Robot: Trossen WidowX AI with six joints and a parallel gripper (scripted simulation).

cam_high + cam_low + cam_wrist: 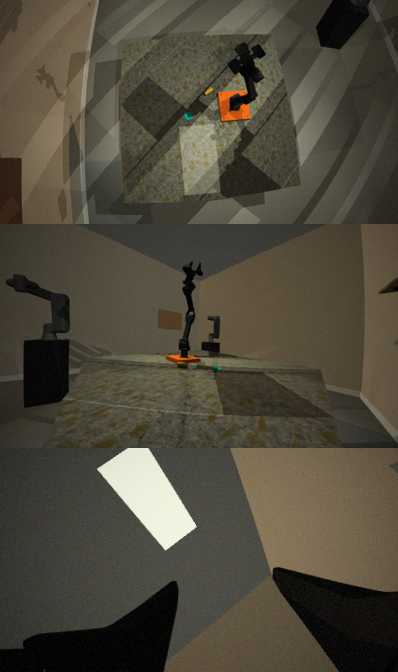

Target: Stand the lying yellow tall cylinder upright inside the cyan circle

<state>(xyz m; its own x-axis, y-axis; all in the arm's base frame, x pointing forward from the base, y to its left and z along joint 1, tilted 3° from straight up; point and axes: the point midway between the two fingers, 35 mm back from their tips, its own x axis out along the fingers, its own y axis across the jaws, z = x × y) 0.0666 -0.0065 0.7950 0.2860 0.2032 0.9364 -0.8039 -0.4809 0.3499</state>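
The yellow cylinder lies 120 mm ahead of my gripper tip, 160 mm to the right of it and 840 mm below it. Round my gripper tip: cyan circle (260 mm ahead, 30 mm to the left, 850 mm below).
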